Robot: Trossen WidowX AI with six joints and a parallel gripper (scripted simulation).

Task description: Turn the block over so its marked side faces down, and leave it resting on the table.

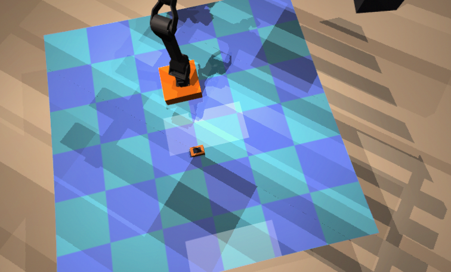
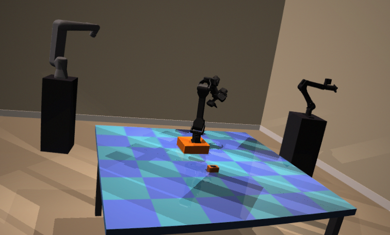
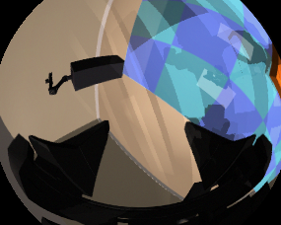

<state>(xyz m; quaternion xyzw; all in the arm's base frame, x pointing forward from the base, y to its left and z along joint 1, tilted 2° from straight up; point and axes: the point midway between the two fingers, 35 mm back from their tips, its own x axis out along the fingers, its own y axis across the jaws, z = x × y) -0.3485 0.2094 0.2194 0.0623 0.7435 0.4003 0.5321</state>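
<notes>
The block lies 70 cm ahead of my gripper tip, 16 cm to the right of it and 24 cm below it.
</notes>
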